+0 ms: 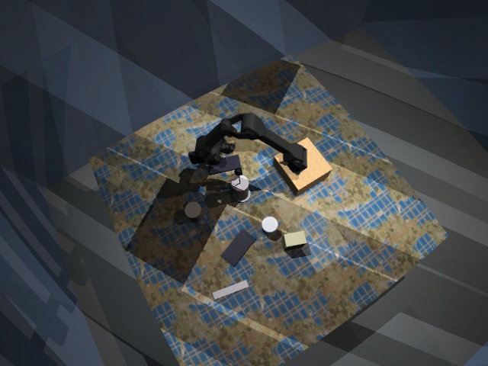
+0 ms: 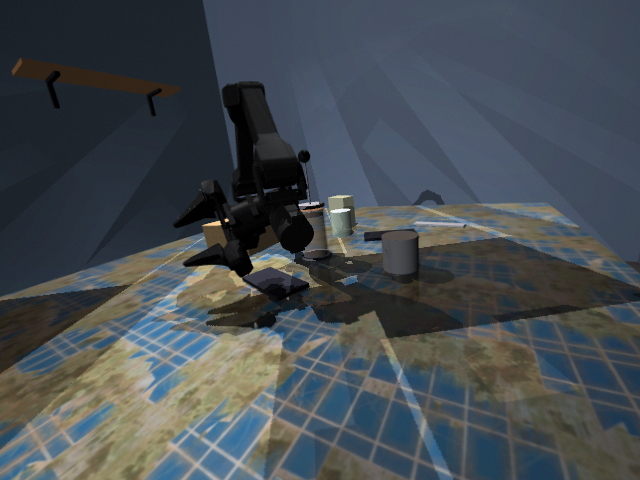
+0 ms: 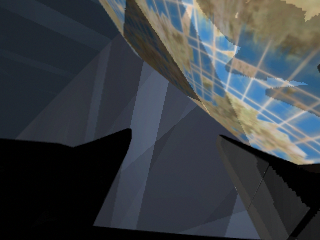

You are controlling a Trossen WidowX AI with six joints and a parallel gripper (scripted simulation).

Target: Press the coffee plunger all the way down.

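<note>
Now: the coffee press 13 cm ahead of my gripper tip and 26 cm to the left of it. Round my gripper tip: grey bar: 45 cm ahead, 56 cm to the left, 12 cm below; then cream block: 13 cm ahead, 59 cm to the left, 7 cm below.
</note>
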